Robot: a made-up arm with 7 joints. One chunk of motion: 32 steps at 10 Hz.
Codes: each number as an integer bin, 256 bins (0 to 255) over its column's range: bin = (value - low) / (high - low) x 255, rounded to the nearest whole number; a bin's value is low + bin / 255 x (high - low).
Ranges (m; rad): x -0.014..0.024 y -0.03..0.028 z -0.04..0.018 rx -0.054..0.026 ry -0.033..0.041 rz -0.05..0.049
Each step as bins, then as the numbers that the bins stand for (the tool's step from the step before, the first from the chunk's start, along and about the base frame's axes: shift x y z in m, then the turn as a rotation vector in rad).
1 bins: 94 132 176 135 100 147
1 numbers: 0.00001 0.00002 0.00003 -0.01165 -0.00398 0.00707
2 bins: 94 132 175 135 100 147
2 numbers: 0.00001 0.00002 -0.00020 -0.01165 -0.00398 0.00707
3 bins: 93 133 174 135 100 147
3 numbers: -0.00014 0.00025 -0.00042 -0.01165 -0.00398 0.00707
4 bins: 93 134 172 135 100 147
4 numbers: -0.00014 0.00048 -0.00088 -0.01165 -0.00398 0.00707
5 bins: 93 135 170 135 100 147
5 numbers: -0.00014 0.00071 -0.00133 -0.01165 -0.00398 0.00707
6 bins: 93 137 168 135 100 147
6 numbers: -0.00014 0.00116 -0.00179 -0.01165 -0.00398 0.00707
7 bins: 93 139 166 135 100 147
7 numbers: -0.00014 0.00162 -0.00224 -0.01165 -0.00398 0.00707
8 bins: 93 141 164 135 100 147
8 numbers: -0.00014 0.00207 -0.00270 -0.01165 -0.00398 0.00707
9 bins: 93 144 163 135 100 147
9 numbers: -0.00014 0.00275 -0.00293 -0.01165 -0.00398 0.00707
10 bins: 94 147 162 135 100 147
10 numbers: 0.00001 0.00344 -0.00315 -0.01165 -0.00398 0.00707
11 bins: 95 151 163 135 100 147
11 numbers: 0.00016 0.00435 -0.00293 -0.01165 -0.00398 0.00707
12 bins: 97 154 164 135 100 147
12 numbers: 0.00045 0.00503 -0.00270 -0.01165 -0.00398 0.00707
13 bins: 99 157 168 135 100 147
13 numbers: 0.00075 0.00571 -0.00179 -0.01165 -0.00398 0.00707
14 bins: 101 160 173 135 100 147
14 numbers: 0.00105 0.00639 -0.00065 -0.01165 -0.00398 0.00707
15 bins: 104 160 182 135 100 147
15 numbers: 0.00150 0.00639 0.00140 -0.01165 -0.00398 0.00707
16 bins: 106 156 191 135 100 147
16 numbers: 0.00180 0.00548 0.00344 -0.01165 -0.00398 0.00707
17 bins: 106 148 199 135 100 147
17 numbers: 0.00180 0.00366 0.00526 -0.01165 -0.00398 0.00707
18 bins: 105 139 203 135 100 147
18 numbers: 0.00165 0.00162 0.00617 -0.01165 -0.00398 0.00707
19 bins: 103 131 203 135 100 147
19 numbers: 0.00135 -0.00020 0.00617 -0.01165 -0.00398 0.00707
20 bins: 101 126 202 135 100 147
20 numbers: 0.00105 -0.00134 0.00595 -0.01165 -0.00398 0.00707
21 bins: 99 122 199 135 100 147
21 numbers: 0.00075 -0.00225 0.00526 -0.01165 -0.00398 0.00707
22 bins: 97 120 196 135 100 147
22 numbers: 0.00045 -0.00271 0.00458 -0.01165 -0.00398 0.00707
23 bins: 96 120 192 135 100 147
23 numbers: 0.00031 -0.00271 0.00367 -0.01165 -0.00398 0.00707
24 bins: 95 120 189 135 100 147
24 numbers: 0.00016 -0.00271 0.00299 -0.01165 -0.00398 0.00707
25 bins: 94 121 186 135 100 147
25 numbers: 0.00001 -0.00248 0.00231 -0.01165 -0.00398 0.00707
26 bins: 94 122 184 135 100 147
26 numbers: 0.00001 -0.00225 0.00185 -0.01165 -0.00398 0.00707
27 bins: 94 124 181 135 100 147
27 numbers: 0.00001 -0.00180 0.00117 -0.01165 -0.00398 0.00707
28 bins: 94 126 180 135 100 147
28 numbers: 0.00001 -0.00134 0.00094 -0.01165 -0.00398 0.00707
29 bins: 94 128 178 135 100 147
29 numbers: 0.00001 -0.00089 0.00049 -0.01165 -0.00398 0.00707
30 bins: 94 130 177 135 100 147
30 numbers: 0.00001 -0.00043 0.00026 -0.01165 -0.00398 0.00707
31 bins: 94 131 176 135 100 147
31 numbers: 0.00001 -0.00020 0.00003 -0.01165 -0.00398 0.00707
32 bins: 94 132 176 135 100 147
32 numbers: 0.00001 0.00002 0.00003 -0.01165 -0.00398 0.00707
